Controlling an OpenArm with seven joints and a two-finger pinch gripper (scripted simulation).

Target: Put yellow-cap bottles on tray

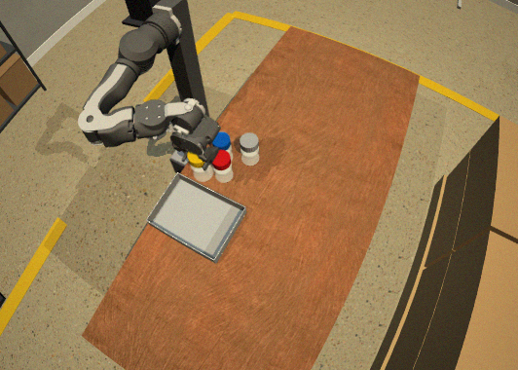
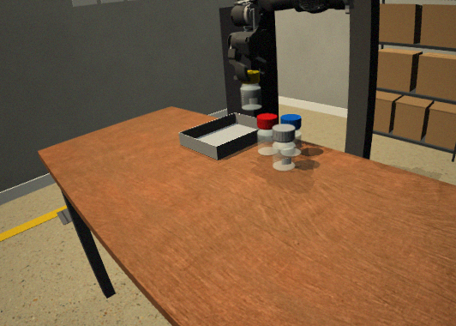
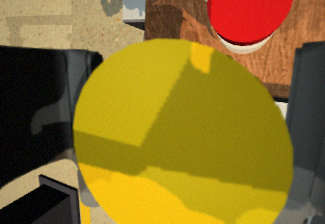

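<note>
Now: hand 19 cm above the grey tray, 10 cm to the left of it and 1 cm short of it. Also, from my hand: blue-capped bottle 16 cm below, 12 cm to the left, 2 cm behind; yellow-capped bottle 5 cm below; red-capped bottle 16 cm below, 7 cm to the left, 1 cm ahead.
</note>
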